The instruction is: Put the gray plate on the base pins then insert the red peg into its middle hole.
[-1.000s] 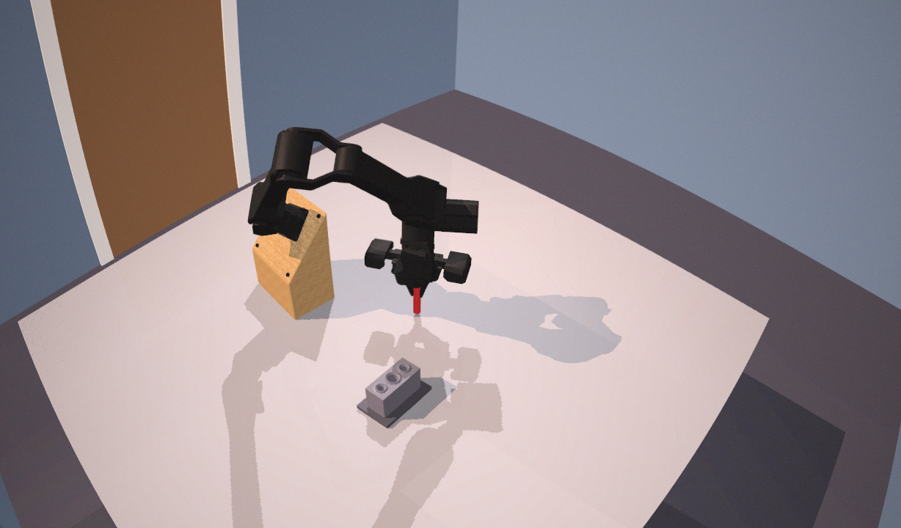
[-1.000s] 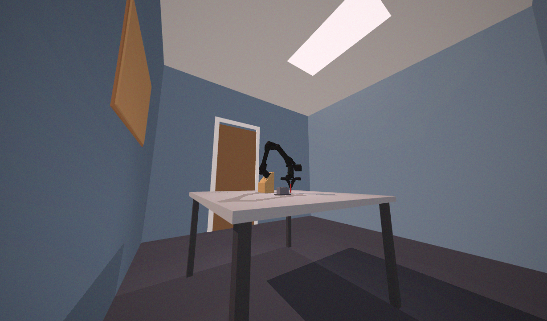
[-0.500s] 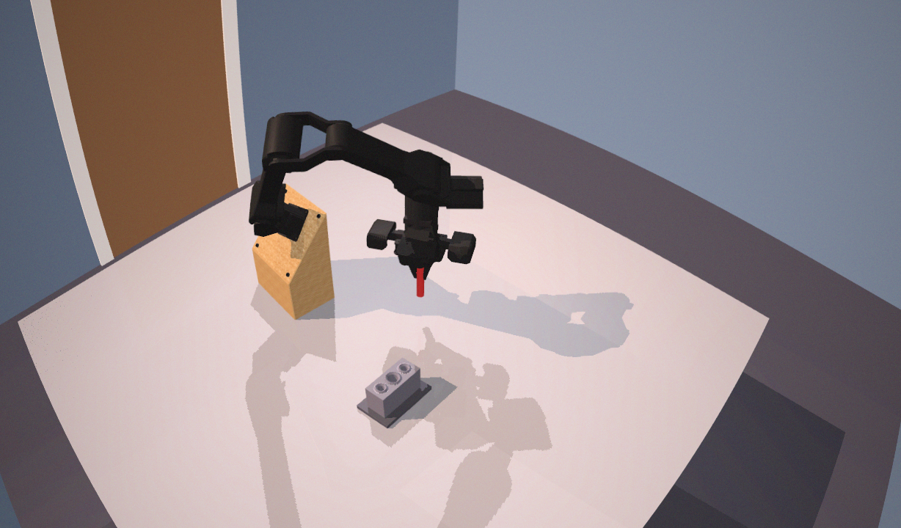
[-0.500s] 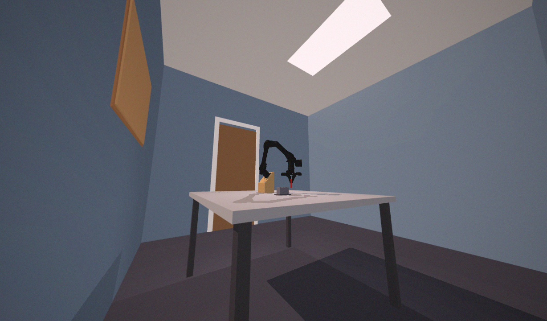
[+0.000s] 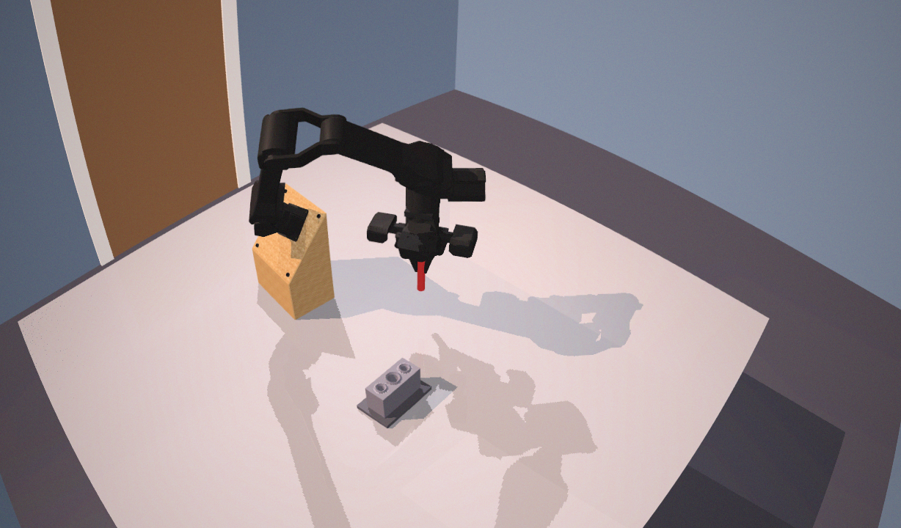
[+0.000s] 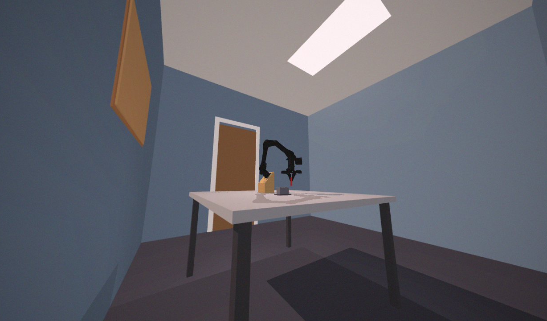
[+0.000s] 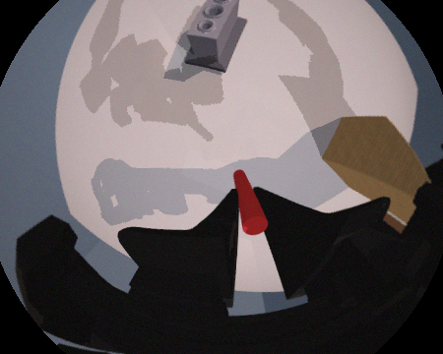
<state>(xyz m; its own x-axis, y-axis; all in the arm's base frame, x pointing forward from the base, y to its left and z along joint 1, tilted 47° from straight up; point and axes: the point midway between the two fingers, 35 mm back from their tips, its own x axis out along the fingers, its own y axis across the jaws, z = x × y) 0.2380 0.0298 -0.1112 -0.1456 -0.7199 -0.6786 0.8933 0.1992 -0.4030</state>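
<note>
My gripper tip is 10 cm short of the gray plate, 20 cm to the left of it and 6 cm above it. Round my gripper tip: red peg: right at my gripper tip; then dark gray base: 10 cm ahead, 19 cm to the right, 10 cm below.
</note>
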